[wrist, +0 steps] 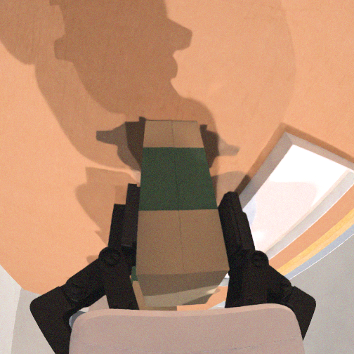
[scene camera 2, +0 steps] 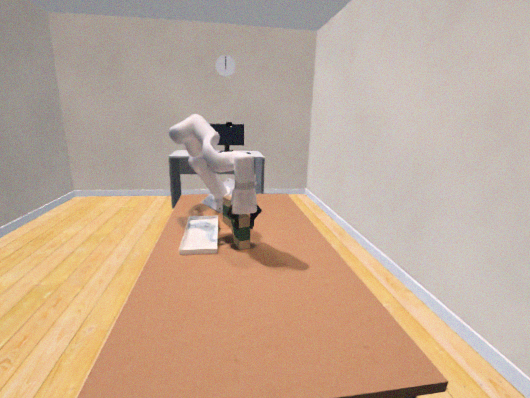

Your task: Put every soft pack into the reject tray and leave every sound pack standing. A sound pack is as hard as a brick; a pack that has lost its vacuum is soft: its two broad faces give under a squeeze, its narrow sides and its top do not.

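Places are measured from the arm's base along level axes (x ahead, y left, z up), in metres.
Pixels of known places: gripper, fingertip midpoint: (scene camera 2: 244, 228); arm's base at its link origin: (scene camera 2: 221, 194).
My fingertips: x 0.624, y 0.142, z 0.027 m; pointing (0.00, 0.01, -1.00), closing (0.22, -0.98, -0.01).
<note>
Ahead of a thing's pixels: the offset from my fingertips to its top centre. Level surfaces: height alone.
A tan pack with a green band @[dx -0.033, dy -0.023, dz -0.013 m] (scene camera 2: 241, 235) (wrist: 177, 178) stands upright near the middle of the table. My gripper (scene camera 2: 244, 220) (wrist: 179, 202) is partly open around its upper part, with one finger beside each broad face. The fingers are close to the faces; whether either touches is hard to tell. The faces show no clear dent. Another tan and green pack @[dx -0.292, dy -0.082, dz +0.007 m] (scene camera 2: 227, 207) stands behind it in the scene view, partly hidden by the arm. The white reject tray @[dx -0.158, dy -0.200, dz -0.072 m] (scene camera 2: 199, 252) (wrist: 270, 165) lies beside the packs, left in the scene view and right in the wrist view.
The brown table @[dz -0.094 m] (scene camera 2: 240, 320) reaches far toward the scene camera. The white arm (scene camera 2: 200, 140) comes over from the table's far end. A grey desk (scene camera 2: 175, 175) with a black monitor (scene camera 2: 232, 134) stands behind the table.
</note>
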